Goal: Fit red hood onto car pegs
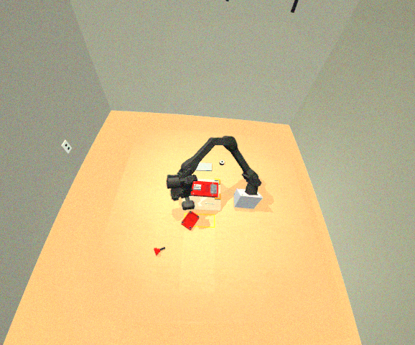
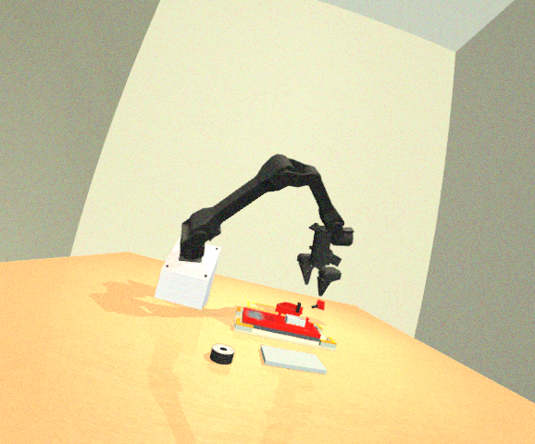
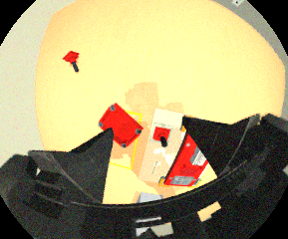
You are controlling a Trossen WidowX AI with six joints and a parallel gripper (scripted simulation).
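My gripper tip is 4 cm past the red hood, 7 cm to the right of it and 10 cm above it. Round my gripper tip: black wheel: 29 cm behind, 36 cm to the right, 10 cm below; then grey engine block: 9 cm behind, 14 cm to the right, 8 cm below.
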